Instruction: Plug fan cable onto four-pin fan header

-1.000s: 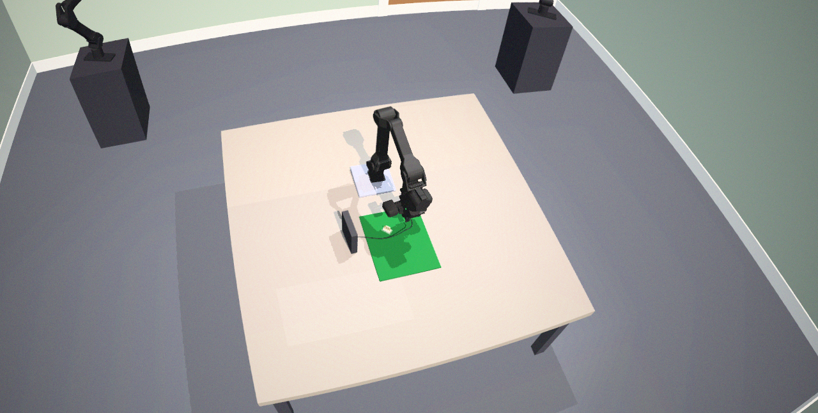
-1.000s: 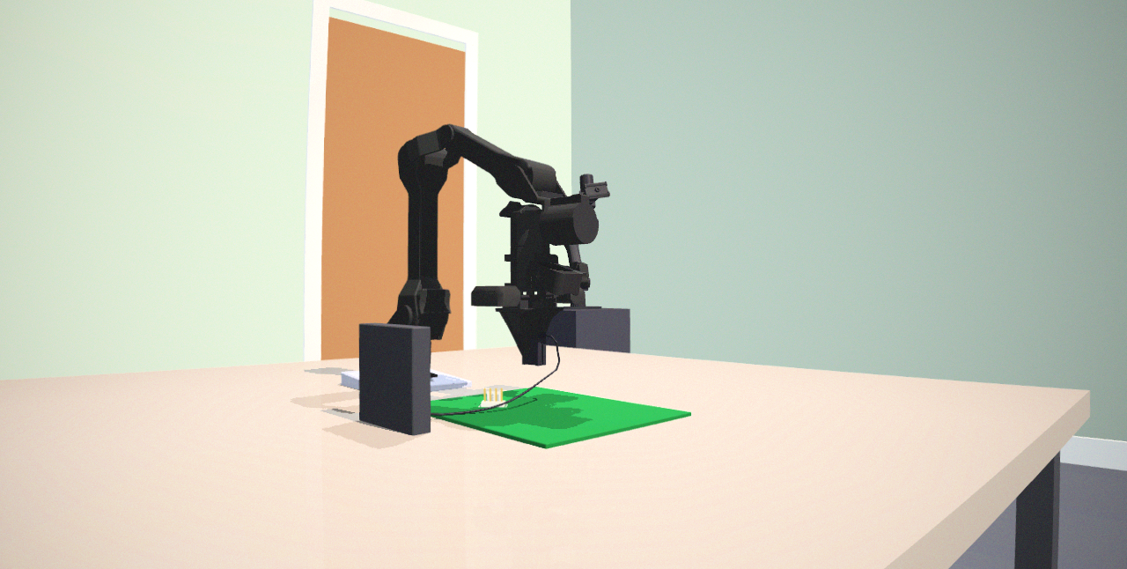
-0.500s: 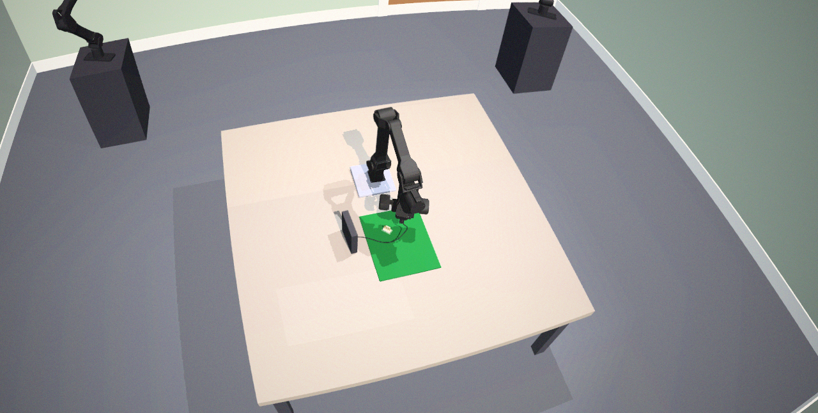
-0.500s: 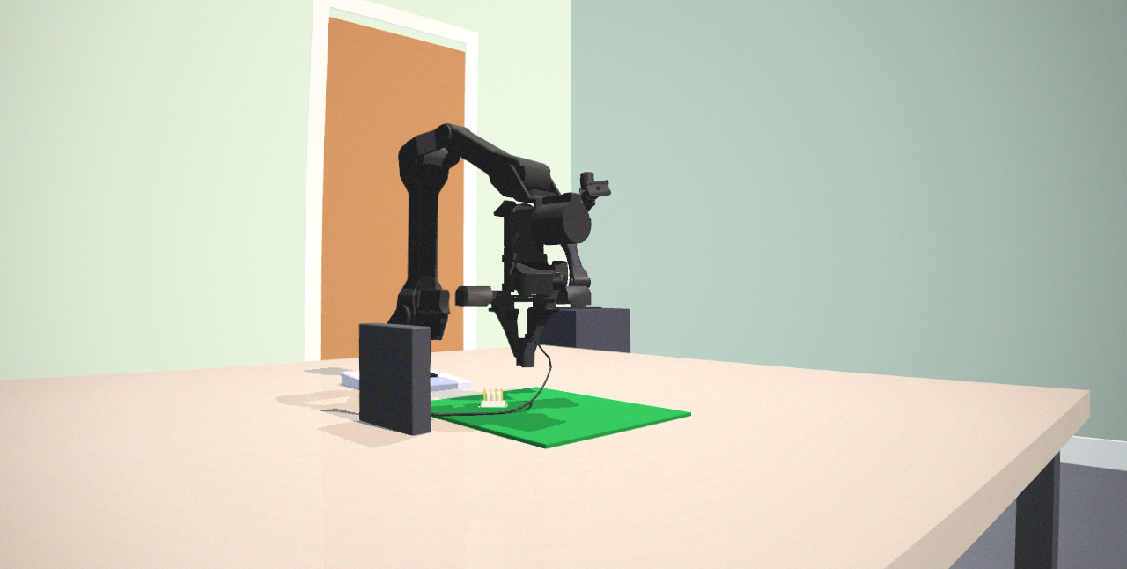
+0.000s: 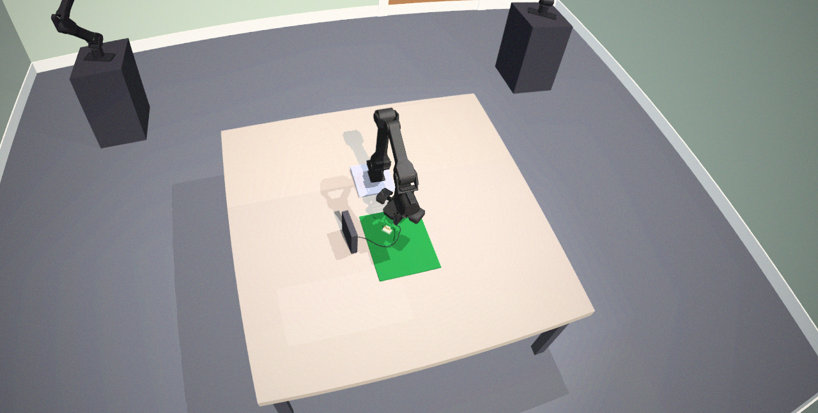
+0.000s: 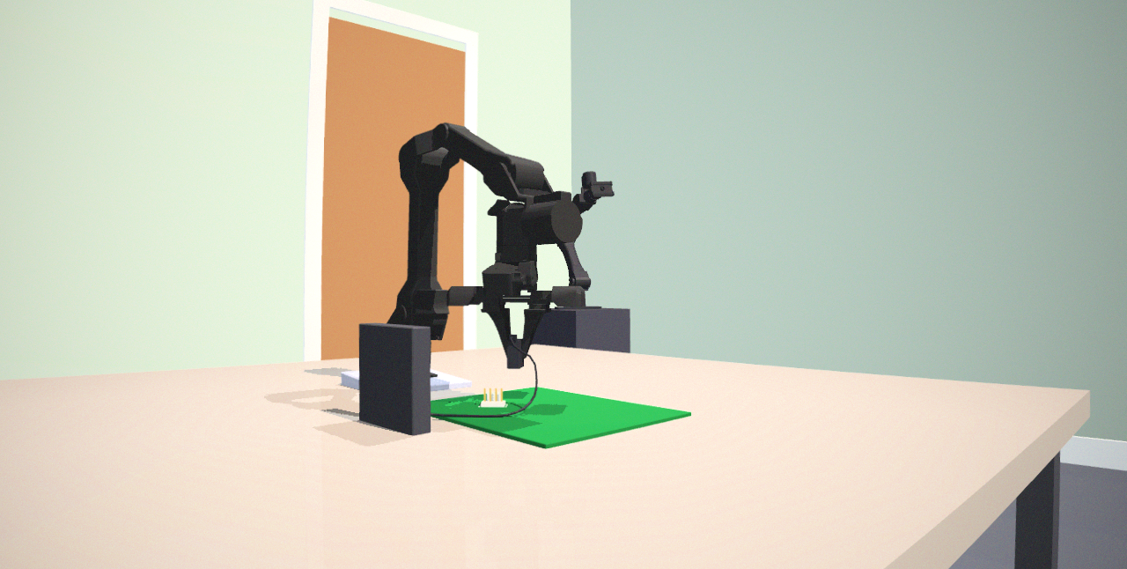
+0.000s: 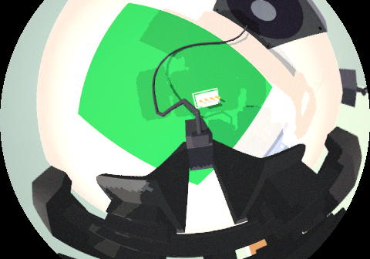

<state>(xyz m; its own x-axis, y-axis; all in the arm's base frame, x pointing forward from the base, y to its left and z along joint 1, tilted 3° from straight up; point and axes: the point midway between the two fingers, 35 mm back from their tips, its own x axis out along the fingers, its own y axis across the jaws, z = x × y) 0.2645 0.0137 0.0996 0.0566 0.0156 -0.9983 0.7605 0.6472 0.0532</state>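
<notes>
Right now my gripper tip is 60 mm above the four-pin header and 40 mm to the left of it. Also, from my gripper tip: black fan: 190 mm to the right, 20 mm ahead, 10 mm below; then green board: 80 mm below, 70 mm ahead, 10 mm to the right; then black plug: 10 mm to the right, 10 mm above.
</notes>
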